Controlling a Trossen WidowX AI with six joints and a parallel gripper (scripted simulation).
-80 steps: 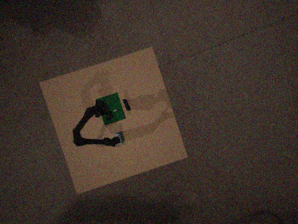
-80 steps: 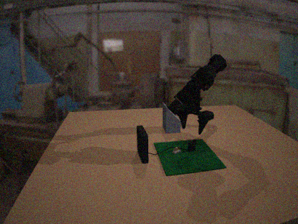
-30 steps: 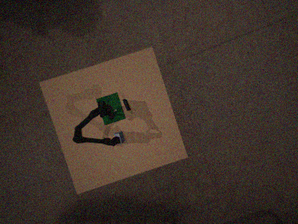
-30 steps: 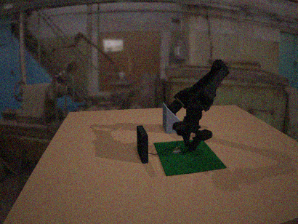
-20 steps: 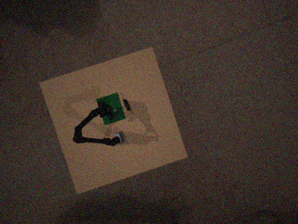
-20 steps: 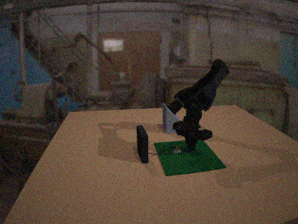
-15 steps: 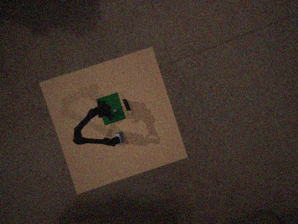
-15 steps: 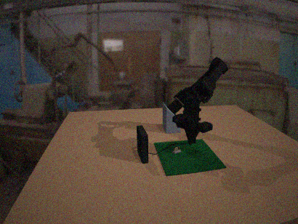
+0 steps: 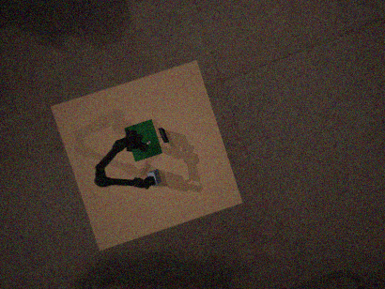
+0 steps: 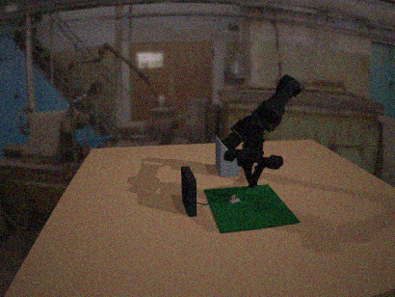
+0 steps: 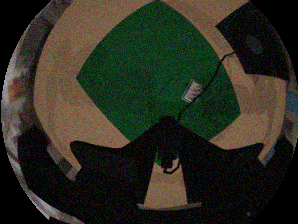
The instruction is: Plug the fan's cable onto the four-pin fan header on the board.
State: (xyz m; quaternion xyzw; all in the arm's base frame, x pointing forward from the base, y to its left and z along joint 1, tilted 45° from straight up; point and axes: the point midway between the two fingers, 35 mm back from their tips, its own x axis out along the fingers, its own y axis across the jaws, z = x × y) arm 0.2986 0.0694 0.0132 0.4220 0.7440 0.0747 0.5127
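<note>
Right now the white fan header is 6 cm to the right of my gripper tip and 6 cm below it. The rest, counted from my gripper tip: green board 3 cm ahead, 1 cm to the right, 8 cm below; black fan 4 cm ahead, 20 cm to the right; dark plug 1 cm behind, 1 cm above.
</note>
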